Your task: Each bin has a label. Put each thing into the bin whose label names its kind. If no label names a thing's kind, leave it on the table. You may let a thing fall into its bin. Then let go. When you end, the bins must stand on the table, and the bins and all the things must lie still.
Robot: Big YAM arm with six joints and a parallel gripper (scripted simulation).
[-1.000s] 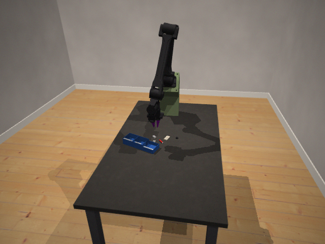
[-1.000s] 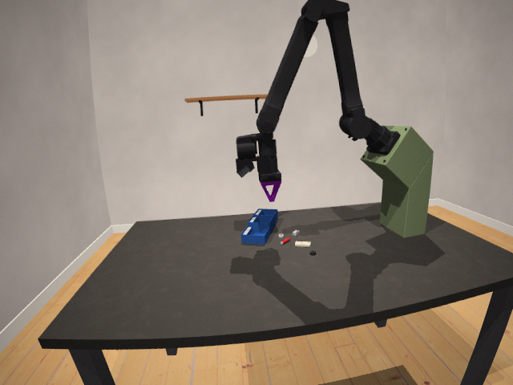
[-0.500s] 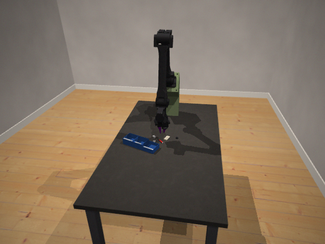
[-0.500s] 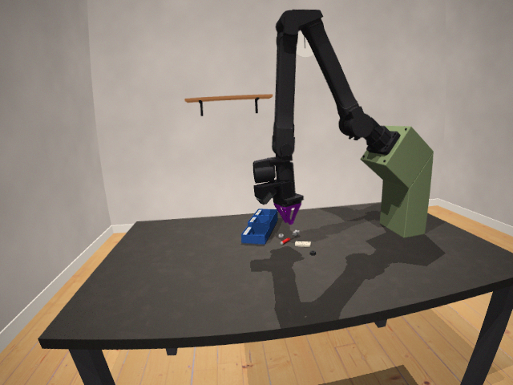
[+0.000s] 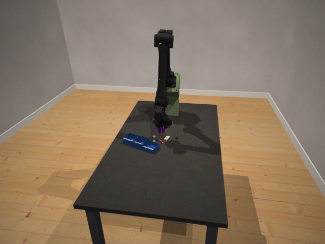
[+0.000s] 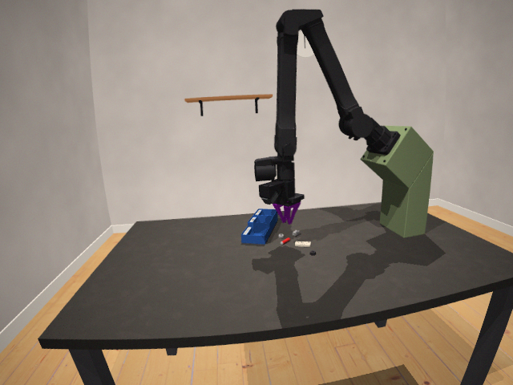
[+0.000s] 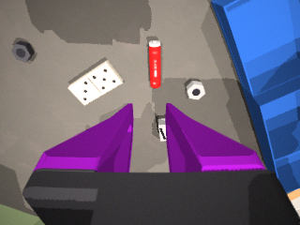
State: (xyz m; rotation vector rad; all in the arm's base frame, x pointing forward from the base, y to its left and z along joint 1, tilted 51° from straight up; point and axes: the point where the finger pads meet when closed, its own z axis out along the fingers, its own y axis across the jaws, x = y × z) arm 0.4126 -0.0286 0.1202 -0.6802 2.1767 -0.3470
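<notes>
The red battery lies 10 mm ahead of my hand and 70 mm below it. From my hand the other things lie so: grey nut 10 mm ahead, 50 mm to the right, 80 mm below; then cream domino 40 mm behind, 40 mm to the left, 70 mm below; then dark hex nut 50 mm behind, 110 mm to the left, 80 mm below.
</notes>
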